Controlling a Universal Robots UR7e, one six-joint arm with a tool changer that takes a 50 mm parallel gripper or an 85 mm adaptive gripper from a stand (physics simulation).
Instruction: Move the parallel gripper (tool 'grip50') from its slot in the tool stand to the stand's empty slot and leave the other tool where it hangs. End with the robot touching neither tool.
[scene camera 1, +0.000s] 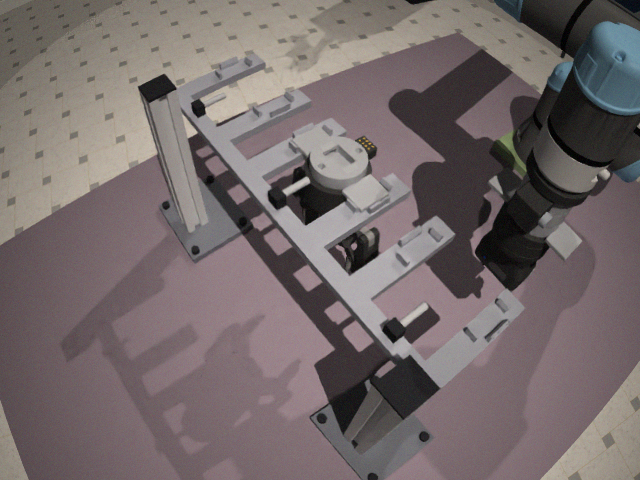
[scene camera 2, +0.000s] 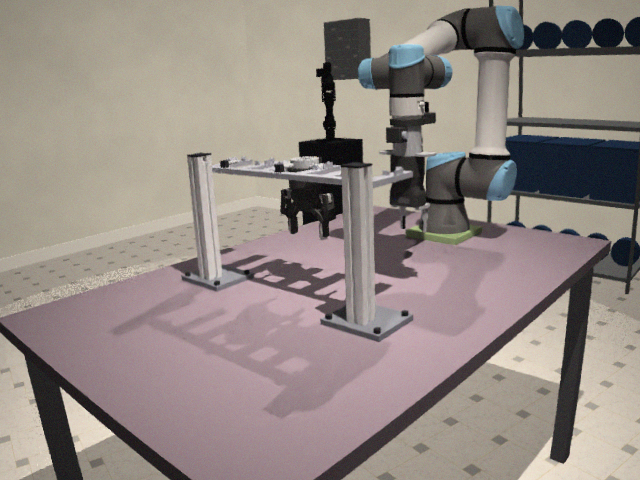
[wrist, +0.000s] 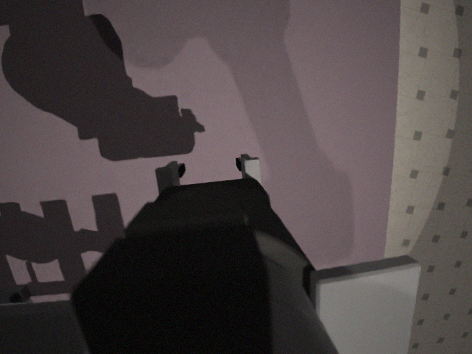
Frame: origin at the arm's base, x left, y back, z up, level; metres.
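Seen in the pictures: arm's base at its link origin: (scene camera 2: 444, 227).
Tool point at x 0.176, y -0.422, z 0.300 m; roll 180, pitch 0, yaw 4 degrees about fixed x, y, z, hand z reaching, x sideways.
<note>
Offsets run from my tool point to a thing's top centre. "spot": to the spot under its first point.
The parallel gripper (scene camera 2: 414, 221) (wrist: 210, 169) is mounted on the arm and hangs fingers-down. Its fingers stand apart, open, with nothing between them. In scene camera 1 its body hides the fingertips, and its pale side plate {dx +0.046, dy +0.003, dz -0.012 m} (scene camera 1: 564, 240) shows. It is off the stand (scene camera 1: 330, 268) (scene camera 2: 359, 248), beyond the free ends of the prongs at the near-right end. The adaptive gripper (scene camera 1: 338, 162) (scene camera 2: 305, 188) hangs in the middle slot, its pale coupling facing up. The far-left slot, between the first two prongs, and the near-right slot, beside the end prong {spot: dx +0.063, dy -0.180, dz -0.038 m} (scene camera 1: 449, 356), are both empty.
Two posts, one the far-left post {spot: dx -0.372, dy -0.287, dz -0.127 m} (scene camera 1: 173, 160) (scene camera 2: 204, 217), carry the stand. Small black blocks with pale pins, one of them a near-right block {dx +0.013, dy -0.211, dz -0.022 m} (scene camera 1: 394, 329), sit along its crossbar. The arm's green base plate (scene camera 2: 444, 235) is on the table behind. A storage shelf (scene camera 2: 573, 124) stands beyond.
</note>
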